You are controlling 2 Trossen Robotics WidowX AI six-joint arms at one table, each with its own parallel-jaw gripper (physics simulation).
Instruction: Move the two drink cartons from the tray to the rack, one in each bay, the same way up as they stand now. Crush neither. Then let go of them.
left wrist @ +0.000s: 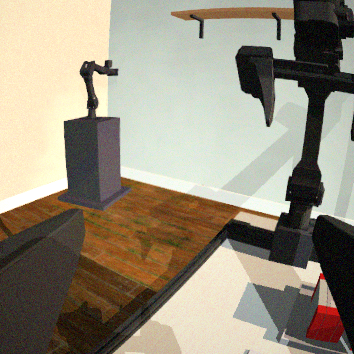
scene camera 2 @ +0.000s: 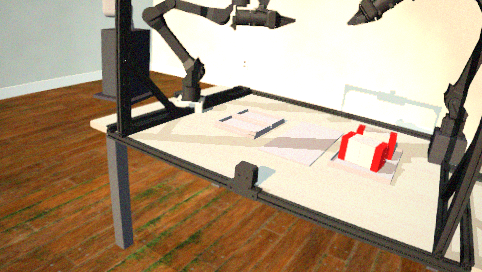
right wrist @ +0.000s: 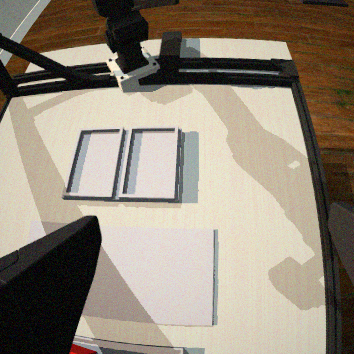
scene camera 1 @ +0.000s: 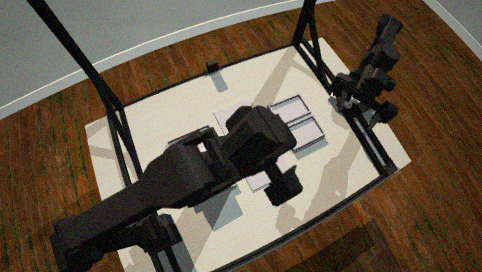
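Pixels of known places: left gripper, between the fingertips: (left wrist: 203, 225) (scene camera 2: 294, 20) (scene camera 1: 354, 121); right gripper, between the fingertips: (left wrist: 310, 130) (scene camera 2: 350, 24) (right wrist: 218, 222); left arm's base, origin of its link: (scene camera 2: 190, 99) (right wrist: 131, 61); right arm's base, origin of its link: (left wrist: 297, 222) (scene camera 2: 450, 133) (scene camera 1: 156, 234).
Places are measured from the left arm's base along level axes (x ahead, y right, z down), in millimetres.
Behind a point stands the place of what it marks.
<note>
Two white drink cartons with red ends (scene camera 2: 370, 150) @(x 547, y 414, z -25 mm) (left wrist: 325, 325) @(x 560, y 257, z -10 mm) sit side by side on the tray (scene camera 2: 360, 172) @(x 519, y 450, z 26 mm) at the right of scene camera 2; a red part also shows low in the right wrist view (right wrist: 82, 349) @(x 511, y 319, z 2 mm). The right arm hides them in scene camera 1. The two-bay rack (scene camera 1: 310, 143) @(x 286, y 31, z 27 mm) (scene camera 2: 270, 128) @(x 296, y 164, z 29 mm) (right wrist: 180, 165) @(x 295, y 35, z 26 mm) has both bays empty. My left gripper (scene camera 2: 294, 20) @(x 350, y 0, z -325 mm) (left wrist: 203, 225) @(x 350, y 0, z -325 mm) is open and empty, high above the rack side. My right gripper (scene camera 2: 350, 23) @(x 518, y 118, z -336 mm) (right wrist: 218, 222) @(x 518, y 118, z -336 mm) is open and empty, high above the table, between tray and rack.
A flat pale panel (scene camera 2: 302, 142) (right wrist: 165, 275) lies between rack and tray. Black frame rails edge the table, with uprights at its sides. A dark block (scene camera 1: 212, 66) @(x 223, y 539, z -8 mm) (scene camera 2: 246, 175) @(x 213, y 562, z 0 mm) stands on one long edge. A pedestal (left wrist: 92, 160) with a small arm stands beyond the table.
</note>
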